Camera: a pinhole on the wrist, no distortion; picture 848 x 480 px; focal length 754.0 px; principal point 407.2 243.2 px. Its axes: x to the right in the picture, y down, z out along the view. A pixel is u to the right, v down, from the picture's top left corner.
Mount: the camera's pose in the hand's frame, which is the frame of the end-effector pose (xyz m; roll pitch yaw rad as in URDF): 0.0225 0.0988 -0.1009 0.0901 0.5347 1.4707
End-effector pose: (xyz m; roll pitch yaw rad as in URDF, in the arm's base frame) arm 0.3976 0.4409 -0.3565 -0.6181 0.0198 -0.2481
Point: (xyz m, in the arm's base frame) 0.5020 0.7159 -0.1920
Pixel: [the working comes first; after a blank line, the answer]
In the camera's frame: -0.1682 0.0299 0.3697

64 304
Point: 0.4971 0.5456 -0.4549
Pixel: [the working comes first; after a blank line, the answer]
In the camera's frame: 0.0074 -0.0334 0.1181

454 30
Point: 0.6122 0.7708 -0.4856
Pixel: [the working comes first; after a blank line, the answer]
In the camera's frame: 0.1385 -0.0487 0.3360

718 134
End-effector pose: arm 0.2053 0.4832 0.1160 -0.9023 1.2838 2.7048
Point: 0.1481 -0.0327 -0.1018
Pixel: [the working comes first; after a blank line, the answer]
In the camera's frame: 0.1588 -0.0552 0.5074

643 161
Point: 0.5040 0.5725 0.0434
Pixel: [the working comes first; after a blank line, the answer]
In the camera's frame: 0.0762 -0.0032 -0.2029

behind the camera
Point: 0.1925 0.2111 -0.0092
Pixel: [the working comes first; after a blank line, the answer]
In the camera's frame: 0.0359 -0.0270 0.2748

506 169
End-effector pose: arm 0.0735 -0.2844 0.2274 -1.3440 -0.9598 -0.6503
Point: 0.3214 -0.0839 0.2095
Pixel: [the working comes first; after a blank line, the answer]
In the camera's frame: -0.1609 0.0296 0.3525

63 307
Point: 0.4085 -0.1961 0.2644
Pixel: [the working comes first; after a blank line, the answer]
In the camera's frame: -0.0623 -0.0863 0.3588

276 62
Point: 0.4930 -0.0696 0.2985
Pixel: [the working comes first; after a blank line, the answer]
In the camera's frame: -0.1324 -0.0956 0.4977

207 98
